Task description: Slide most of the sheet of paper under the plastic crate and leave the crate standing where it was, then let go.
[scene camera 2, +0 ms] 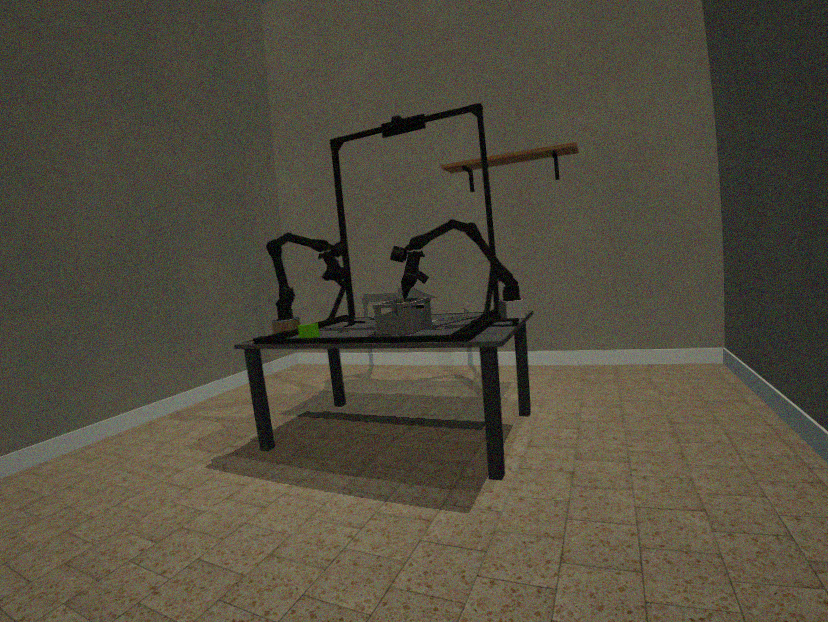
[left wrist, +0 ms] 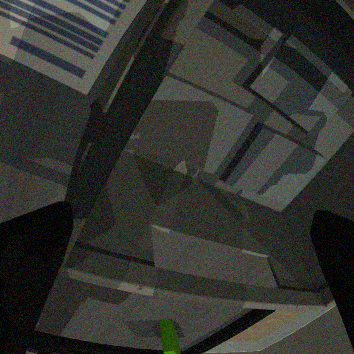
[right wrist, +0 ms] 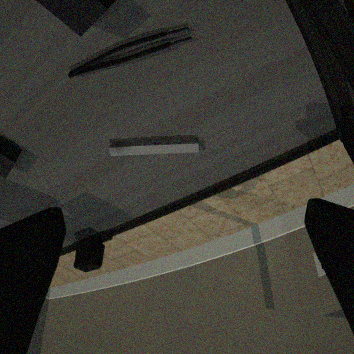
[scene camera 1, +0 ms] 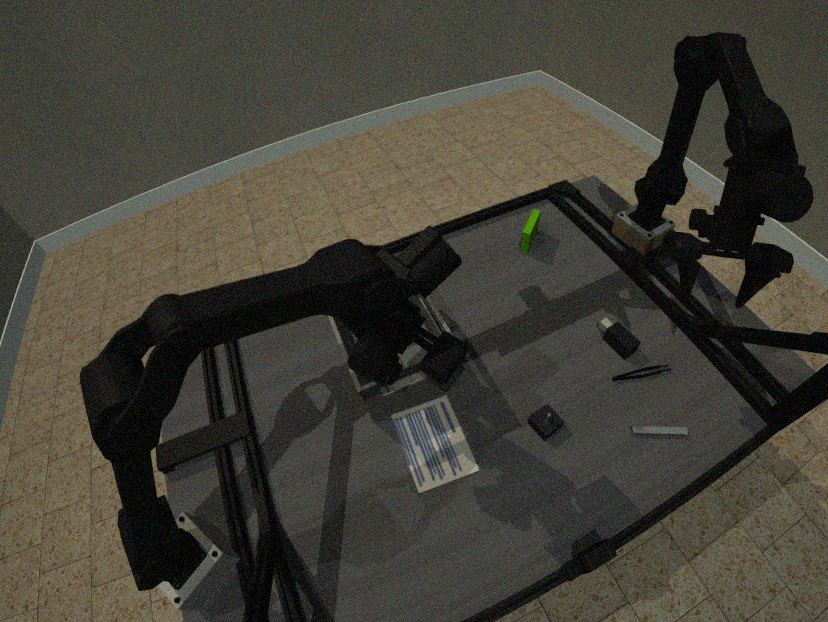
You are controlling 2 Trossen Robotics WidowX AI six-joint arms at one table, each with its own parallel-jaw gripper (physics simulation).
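The sheet of paper [scene camera 1: 435, 441] [left wrist: 60, 45], white with blue stripes, lies flat on the table in front of the plastic crate. The grey, see-through crate [scene camera 1: 405, 382] [scene camera 2: 401, 319] [left wrist: 175, 280] stands upright. In scene camera 1 a narrow strip of table shows between its near side and the sheet; the left arm hides much of it. My left gripper [scene camera 1: 412, 366] [scene camera 2: 405, 296] [left wrist: 195, 220] is open and empty, pointing down over the crate, near its paper side. My right gripper [scene camera 1: 712, 298] [right wrist: 186, 216] is open and empty, raised beyond the table's right edge, far from both.
A green block [scene camera 1: 530, 231] [scene camera 2: 308, 330] [left wrist: 169, 336] stands at the far right of the table. A black-and-white block [scene camera 1: 619, 338], tweezers [scene camera 1: 640, 372] [right wrist: 130, 50], a small dark box [scene camera 1: 545, 421] and a light bar [scene camera 1: 659, 430] [right wrist: 154, 149] lie right of the paper. A dark frame borders the table.
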